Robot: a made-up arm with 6 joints. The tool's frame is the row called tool. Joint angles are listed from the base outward.
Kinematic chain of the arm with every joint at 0, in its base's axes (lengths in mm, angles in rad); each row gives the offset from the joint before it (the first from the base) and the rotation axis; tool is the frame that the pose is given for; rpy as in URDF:
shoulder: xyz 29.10 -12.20 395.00 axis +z
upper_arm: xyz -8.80 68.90 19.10 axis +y
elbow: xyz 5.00 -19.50 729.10 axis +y
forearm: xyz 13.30 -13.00 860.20 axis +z
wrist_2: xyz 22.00 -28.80 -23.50 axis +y
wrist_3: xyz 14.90 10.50 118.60 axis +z
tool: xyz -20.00 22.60 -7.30 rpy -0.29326 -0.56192 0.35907
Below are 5 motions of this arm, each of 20 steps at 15 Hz.
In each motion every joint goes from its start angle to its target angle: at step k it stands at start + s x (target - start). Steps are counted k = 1, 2, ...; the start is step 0. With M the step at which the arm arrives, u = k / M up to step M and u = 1 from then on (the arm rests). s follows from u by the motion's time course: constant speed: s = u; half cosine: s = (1 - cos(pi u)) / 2; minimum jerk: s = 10 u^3 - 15 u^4 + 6 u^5.
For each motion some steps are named. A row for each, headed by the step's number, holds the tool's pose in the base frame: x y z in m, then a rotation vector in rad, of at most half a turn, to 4 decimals.
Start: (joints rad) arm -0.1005 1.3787 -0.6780 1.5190 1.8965 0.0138
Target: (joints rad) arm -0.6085 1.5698 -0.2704 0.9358 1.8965 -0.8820
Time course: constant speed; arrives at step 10
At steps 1, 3, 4, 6, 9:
1: 1.3197 -0.0423 1.1023 -0.2059 1.6038 1.8232
3: 1.3790 -0.1936 0.9908 -0.1673 1.6229 1.6647
4: 1.3972 -0.2730 0.9317 -0.1537 1.6404 1.5891
6: 1.4093 -0.4352 0.8080 -0.1359 1.6891 1.4500
9: 1.3662 -0.6752 0.6130 -0.1280 1.7887 1.2828

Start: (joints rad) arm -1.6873 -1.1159 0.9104 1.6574 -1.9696 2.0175
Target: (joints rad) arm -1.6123 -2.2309 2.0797 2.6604 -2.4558 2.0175
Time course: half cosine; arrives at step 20
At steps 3, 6, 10, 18, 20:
3: 0.0788 0.7579 1.4903 1.8370 1.2131 -2.1035
6: 0.0849 0.7781 1.3685 1.7059 1.3353 -1.9568
10: 0.0954 0.7681 1.1207 1.4569 1.5595 -1.6570
18: 0.1081 0.6190 0.7439 1.0533 1.8867 -1.1463
20: 0.1086 0.6073 0.7270 1.0322 1.9023 -1.1196

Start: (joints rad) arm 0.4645 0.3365 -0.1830 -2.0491 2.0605 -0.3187
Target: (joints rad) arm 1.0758 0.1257 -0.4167 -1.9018 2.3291 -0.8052
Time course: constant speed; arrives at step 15
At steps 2, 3, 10, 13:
2: 0.2900 0.0621 1.8833 0.8119 1.4022 -1.0219
3: 0.2606 0.0563 1.8848 0.7827 1.4441 -0.9548
10: 0.0877 -0.0394 1.8766 0.5031 1.6932 -0.4713
13: 0.0374 -0.1044 1.8634 0.3480 1.7687 -0.2590

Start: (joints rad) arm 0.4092 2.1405 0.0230 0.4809 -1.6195 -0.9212
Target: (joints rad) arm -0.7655 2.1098 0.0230 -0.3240 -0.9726 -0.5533
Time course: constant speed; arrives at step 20
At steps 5, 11, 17, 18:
5: 1.3861 0.1692 -0.3966 -0.3362 0.2523 -0.3670
11: 1.3882 -0.2938 -0.3986 -0.4492 0.4243 -0.4672
17: 1.2279 -0.7391 -0.4057 -0.5005 0.6767 -0.5937
18: 1.1859 -0.8076 -0.4073 -0.5008 0.7250 -0.6172

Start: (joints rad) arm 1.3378 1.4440 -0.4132 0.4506 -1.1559 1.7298
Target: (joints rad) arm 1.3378 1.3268 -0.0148 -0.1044 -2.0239 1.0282
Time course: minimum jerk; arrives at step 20
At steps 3, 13, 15, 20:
3: 0.3979 1.3865 0.9859 -1.2553 0.5410 -2.3973
13: 0.3554 1.3873 0.8849 0.7186 -1.3097 2.5977
15: 0.3467 1.3874 0.8614 0.6082 -1.4177 2.5093
20: 0.3404 1.3871 0.8420 0.5327 -1.5033 2.4406

